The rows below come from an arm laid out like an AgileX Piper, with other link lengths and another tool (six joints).
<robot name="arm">
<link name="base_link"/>
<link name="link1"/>
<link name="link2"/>
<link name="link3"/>
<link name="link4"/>
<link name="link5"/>
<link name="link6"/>
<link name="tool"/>
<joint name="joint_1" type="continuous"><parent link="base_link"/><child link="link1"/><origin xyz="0.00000 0.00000 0.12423" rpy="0.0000 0.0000 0.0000"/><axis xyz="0 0 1"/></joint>
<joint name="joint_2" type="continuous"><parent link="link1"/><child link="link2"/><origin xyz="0.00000 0.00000 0.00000" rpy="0.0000 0.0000 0.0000"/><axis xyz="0 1 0"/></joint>
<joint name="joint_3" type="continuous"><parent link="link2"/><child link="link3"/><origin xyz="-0.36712 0.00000 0.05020" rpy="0.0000 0.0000 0.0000"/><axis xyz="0 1 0"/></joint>
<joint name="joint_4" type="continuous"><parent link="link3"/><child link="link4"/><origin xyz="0.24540 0.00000 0.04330" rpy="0.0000 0.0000 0.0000"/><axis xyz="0.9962 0 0.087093"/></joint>
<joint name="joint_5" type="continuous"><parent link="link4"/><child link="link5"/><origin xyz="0.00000 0.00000 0.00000" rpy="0.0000 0.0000 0.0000"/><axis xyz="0 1 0"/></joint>
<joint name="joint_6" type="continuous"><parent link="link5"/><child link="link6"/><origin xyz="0.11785 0.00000 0.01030" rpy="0.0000 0.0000 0.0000"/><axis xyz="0.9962 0 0.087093"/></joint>
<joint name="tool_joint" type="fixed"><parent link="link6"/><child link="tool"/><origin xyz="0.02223 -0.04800 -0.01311" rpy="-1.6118 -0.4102 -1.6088"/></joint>
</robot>
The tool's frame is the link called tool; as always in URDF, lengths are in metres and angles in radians. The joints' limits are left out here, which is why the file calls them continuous.
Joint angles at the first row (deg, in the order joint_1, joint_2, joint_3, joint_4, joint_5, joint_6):
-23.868, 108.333, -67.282, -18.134, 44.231, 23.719
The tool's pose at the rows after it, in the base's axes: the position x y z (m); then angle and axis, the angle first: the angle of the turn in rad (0 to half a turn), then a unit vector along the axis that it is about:
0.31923, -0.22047, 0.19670, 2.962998, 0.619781, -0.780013, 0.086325
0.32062, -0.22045, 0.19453, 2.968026, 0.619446, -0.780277, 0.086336
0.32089, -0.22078, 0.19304, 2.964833, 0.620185, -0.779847, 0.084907
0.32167, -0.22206, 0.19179, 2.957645, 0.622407, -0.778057, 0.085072
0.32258, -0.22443, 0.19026, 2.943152, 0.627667, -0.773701, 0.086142
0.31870, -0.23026, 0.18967, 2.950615, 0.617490, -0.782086, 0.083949
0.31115, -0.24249, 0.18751, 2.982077, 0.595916, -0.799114, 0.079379
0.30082, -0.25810, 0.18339, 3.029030, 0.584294, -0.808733, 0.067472
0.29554, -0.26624, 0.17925, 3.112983, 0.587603, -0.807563, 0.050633
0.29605, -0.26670, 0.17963, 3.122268, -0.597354, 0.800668, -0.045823
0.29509, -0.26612, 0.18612, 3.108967, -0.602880, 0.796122, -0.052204
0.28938, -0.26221, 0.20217, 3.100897, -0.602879, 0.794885, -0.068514
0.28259, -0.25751, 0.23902, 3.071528, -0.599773, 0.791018, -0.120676
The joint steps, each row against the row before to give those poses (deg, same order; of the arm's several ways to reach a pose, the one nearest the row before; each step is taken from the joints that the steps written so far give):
-0.001, 0.392, 0.000, 0.397, -1.177, -0.001
0.001, 0.280, 0.002, 0.218, -0.442, 0.002
0.000, 0.240, -0.002, -0.110, 0.001, 0.000
0.000, 0.319, -0.106, -0.481, -0.001, 0.000
-0.001, 0.435, -0.092, -1.000, 0.001, -0.112
-1.204, 0.049, -0.118, 0.682, -0.121, -0.114
-2.770, 0.099, -0.243, 2.577, -0.806, -1.181
-3.824, 0.129, -0.071, 5.119, -0.897, -5.335
-3.298, -0.101, -0.050, 9.021, -0.402, -9.567
-1.051, -0.367, -0.002, 4.942, 0.111, -5.659
-0.223, -1.062, 0.127, 1.078, 0.090, -1.751
-0.002, -2.765, 0.705, -0.123, 0.133, -0.002
0.002, -5.573, 0.244, -0.066, -0.906, 0.002

